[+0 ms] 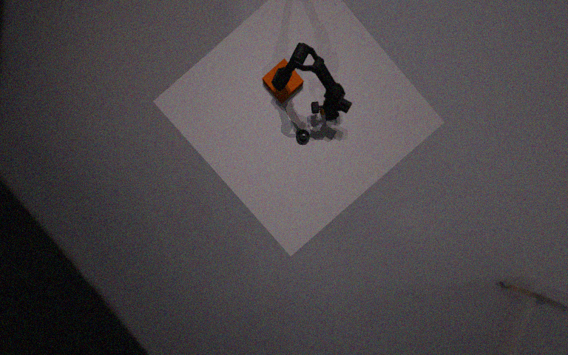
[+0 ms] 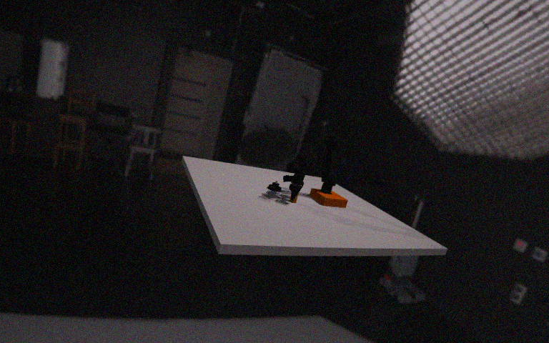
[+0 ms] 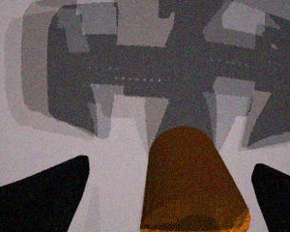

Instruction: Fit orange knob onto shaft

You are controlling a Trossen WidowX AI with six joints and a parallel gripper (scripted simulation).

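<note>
Now: gripper tip 10 mm past the orange knob and 20 mm below it. Round my gripper tip: pedestal with D-shaped shaft: 210 mm to the right, 10 mm above.
</note>
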